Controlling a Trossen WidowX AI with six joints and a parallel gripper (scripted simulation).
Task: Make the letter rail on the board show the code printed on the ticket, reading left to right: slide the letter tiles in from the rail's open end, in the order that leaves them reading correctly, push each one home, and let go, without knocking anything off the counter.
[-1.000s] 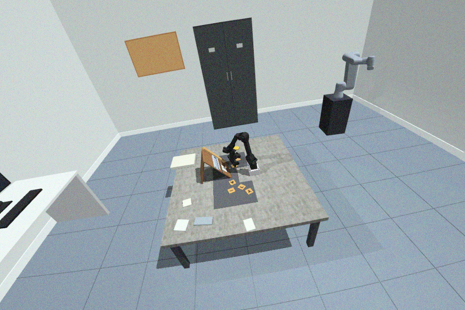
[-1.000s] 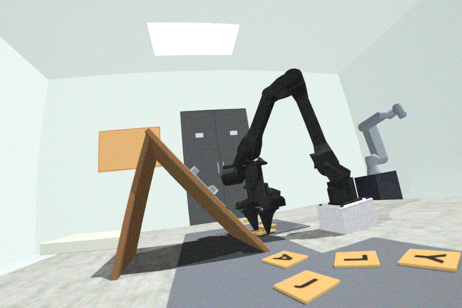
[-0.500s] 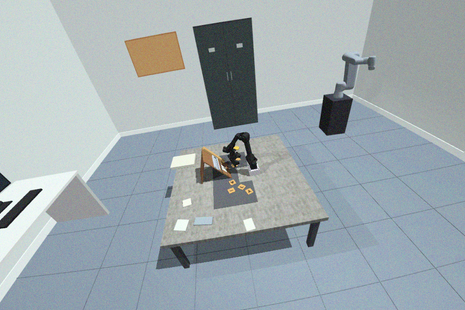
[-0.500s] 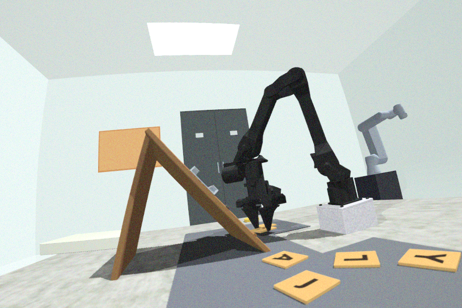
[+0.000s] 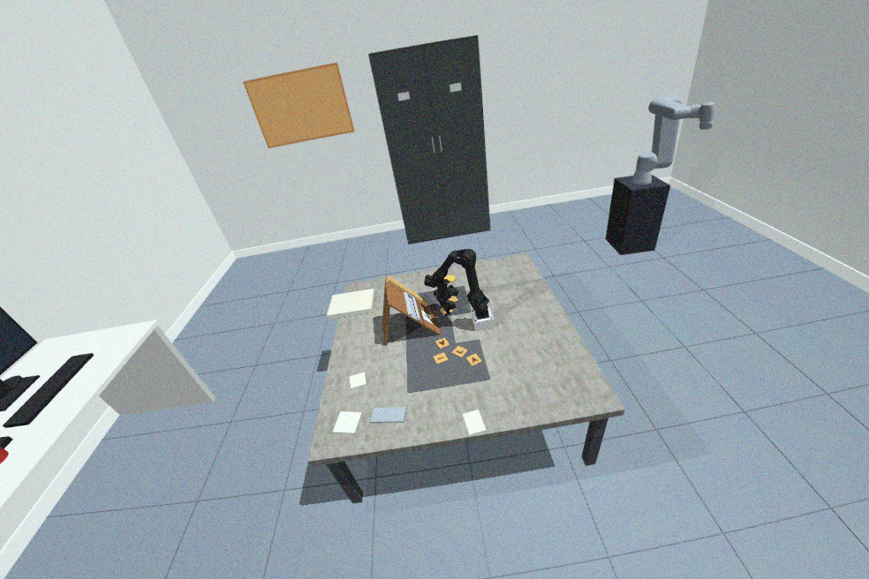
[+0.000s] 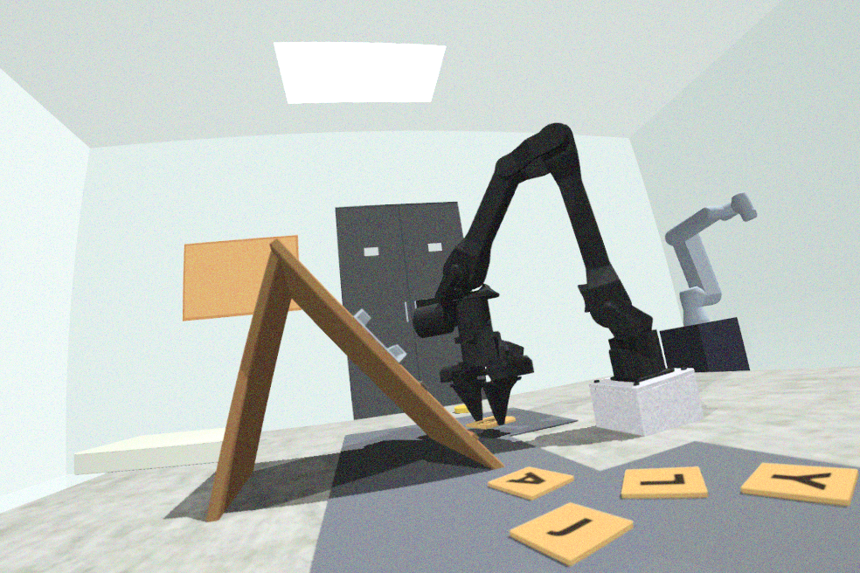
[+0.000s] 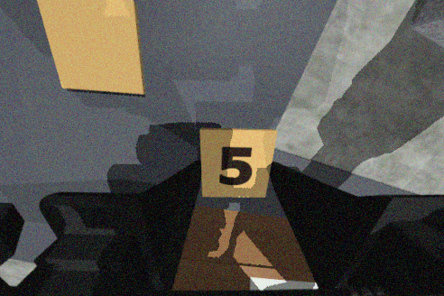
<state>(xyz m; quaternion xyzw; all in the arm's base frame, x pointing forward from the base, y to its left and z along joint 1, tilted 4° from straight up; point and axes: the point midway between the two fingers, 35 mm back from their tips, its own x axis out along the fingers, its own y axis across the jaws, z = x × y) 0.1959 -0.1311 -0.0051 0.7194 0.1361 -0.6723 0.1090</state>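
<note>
Right now the white ticket is 11 cm ahead of my gripper tip, 10 cm to the left of it and 6 cm above it. Round my gripper tip: dark mat: 14 cm to the left, 2 cm below, 1 cm ahead; then orange tile: 12 cm to the right, 4 cm behind, 2 cm below; then orange tile marked 5: right at my gripper tip.
</note>
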